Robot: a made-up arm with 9 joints. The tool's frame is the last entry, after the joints.
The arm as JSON. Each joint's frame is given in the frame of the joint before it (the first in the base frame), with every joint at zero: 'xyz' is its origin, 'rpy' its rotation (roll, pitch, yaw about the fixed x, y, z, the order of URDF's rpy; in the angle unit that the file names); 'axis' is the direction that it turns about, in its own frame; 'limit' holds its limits. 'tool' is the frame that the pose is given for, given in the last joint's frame.
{
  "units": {
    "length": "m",
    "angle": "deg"
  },
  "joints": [
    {
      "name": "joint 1",
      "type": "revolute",
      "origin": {
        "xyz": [
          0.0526,
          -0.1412,
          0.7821
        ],
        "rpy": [
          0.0,
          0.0,
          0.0
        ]
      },
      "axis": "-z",
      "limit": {
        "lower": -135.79,
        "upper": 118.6
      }
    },
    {
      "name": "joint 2",
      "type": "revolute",
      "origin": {
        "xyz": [
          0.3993,
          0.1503,
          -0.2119
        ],
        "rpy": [
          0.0,
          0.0,
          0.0
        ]
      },
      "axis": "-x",
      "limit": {
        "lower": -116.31,
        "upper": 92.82
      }
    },
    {
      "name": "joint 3",
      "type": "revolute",
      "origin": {
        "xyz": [
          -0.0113,
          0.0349,
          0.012
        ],
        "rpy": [
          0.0,
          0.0,
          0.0
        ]
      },
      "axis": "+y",
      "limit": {
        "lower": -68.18,
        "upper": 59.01
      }
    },
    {
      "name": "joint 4",
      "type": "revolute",
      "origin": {
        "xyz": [
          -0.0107,
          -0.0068,
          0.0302
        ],
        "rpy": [
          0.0,
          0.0,
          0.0
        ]
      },
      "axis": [
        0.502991,
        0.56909,
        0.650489
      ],
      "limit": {
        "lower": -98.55,
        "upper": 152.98
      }
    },
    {
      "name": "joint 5",
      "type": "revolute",
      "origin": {
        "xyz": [
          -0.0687,
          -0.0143,
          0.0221
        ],
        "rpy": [
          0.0,
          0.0,
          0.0
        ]
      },
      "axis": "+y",
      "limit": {
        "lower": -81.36,
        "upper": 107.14
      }
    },
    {
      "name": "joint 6",
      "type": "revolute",
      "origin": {
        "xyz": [
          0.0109,
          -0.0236,
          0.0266
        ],
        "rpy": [
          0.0,
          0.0,
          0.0
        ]
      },
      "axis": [
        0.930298,
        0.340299,
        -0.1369
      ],
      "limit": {
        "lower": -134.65,
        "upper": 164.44
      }
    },
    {
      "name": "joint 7",
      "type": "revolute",
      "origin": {
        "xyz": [
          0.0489,
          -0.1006,
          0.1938
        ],
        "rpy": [
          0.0,
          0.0,
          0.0
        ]
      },
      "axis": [
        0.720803,
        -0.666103,
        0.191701
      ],
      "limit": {
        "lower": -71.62,
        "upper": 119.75
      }
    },
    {
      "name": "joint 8",
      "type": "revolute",
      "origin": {
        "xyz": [
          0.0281,
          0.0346,
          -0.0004
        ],
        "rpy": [
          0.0,
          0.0,
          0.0
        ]
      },
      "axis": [
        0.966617,
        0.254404,
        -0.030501
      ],
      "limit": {
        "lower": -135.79,
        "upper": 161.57
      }
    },
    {
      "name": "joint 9",
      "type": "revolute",
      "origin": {
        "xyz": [
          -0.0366,
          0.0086,
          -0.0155
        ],
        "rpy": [
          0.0,
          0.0,
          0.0
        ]
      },
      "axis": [
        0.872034,
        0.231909,
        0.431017
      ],
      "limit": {
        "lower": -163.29,
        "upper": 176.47
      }
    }
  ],
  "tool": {
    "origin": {
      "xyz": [
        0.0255,
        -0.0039,
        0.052
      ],
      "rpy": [
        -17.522,
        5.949,
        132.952
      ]
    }
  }
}
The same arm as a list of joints. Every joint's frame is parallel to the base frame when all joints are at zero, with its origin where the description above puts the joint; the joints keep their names.
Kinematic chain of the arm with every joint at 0, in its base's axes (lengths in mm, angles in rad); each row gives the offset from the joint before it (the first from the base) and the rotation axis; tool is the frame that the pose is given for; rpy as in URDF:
joint 1: xyz 52.6 -141.2 782.1 axis -z
joint 2: xyz 399.3 150.3 -211.9 axis -x
joint 3: xyz -11.3 34.9 12.0 axis +y
joint 4: xyz -10.7 -6.8 30.2 axis 0.502991 0.56909 0.650489
joint 5: xyz -68.7 -14.3 22.1 axis +y
joint 6: xyz 10.9 -23.6 26.6 axis 0.930298 0.340299 -0.1369
joint 7: xyz 48.9 -100.6 193.8 axis 0.720803 -0.666103 0.191701
joint 8: xyz 28.1 34.6 -0.4 axis 0.966617 0.254404 -0.030501
joint 9: xyz -36.6 8.6 -15.5 axis 0.872034 0.231909 0.431017
tool: xyz 25.5 -3.9 52.0 rpy -0.3058 0.1038 2.3205
Joint limits (rad, base to tool): -2.3700..2.0700 -2.0300..1.6200 -1.1900..1.0299 -1.7200..2.6700 -1.4200..1.8699 -2.3501..2.8700 -1.2500..2.0900 -2.3700..2.8199 -2.8499..3.0800

